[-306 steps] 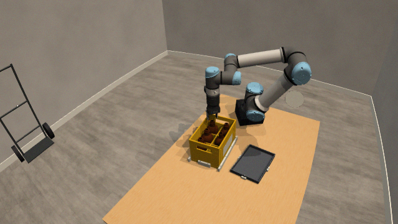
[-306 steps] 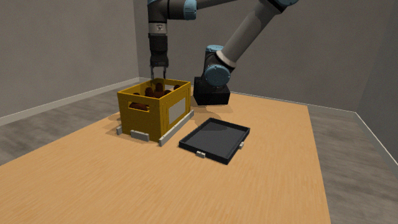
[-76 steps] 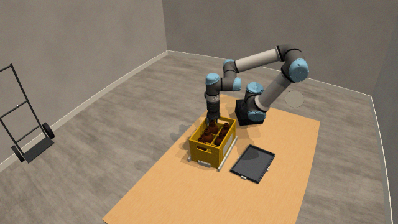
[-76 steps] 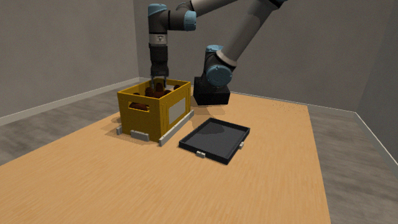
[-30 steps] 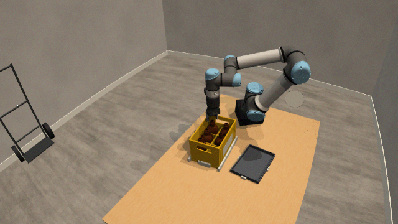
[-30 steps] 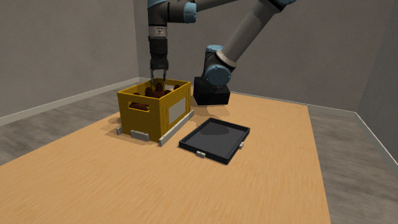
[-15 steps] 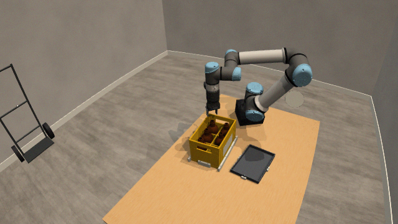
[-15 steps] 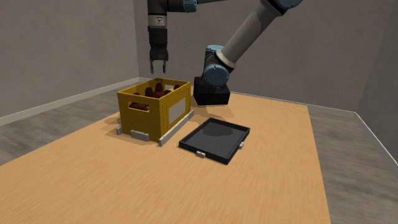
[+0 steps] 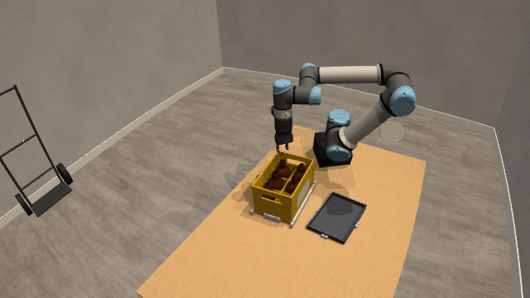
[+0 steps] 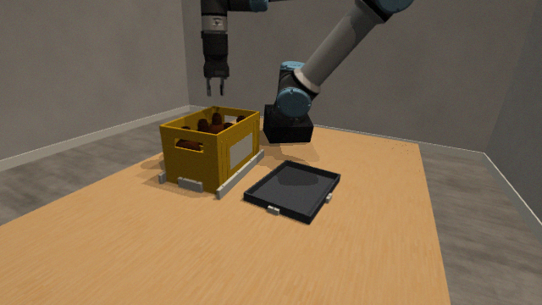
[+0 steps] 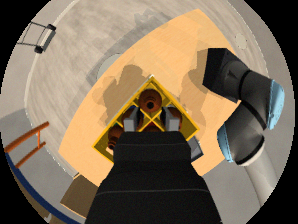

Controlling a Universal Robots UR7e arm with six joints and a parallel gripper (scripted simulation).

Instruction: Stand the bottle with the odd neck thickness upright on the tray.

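Now: the bottle 7 cm ahead of my hand, 11 cm to the left of it and 15 cm below it. Round my hand: yellow crate 7 cm ahead, 6 cm to the left, 16 cm below; then dark tray 4 cm ahead, 34 cm to the left, 23 cm below.
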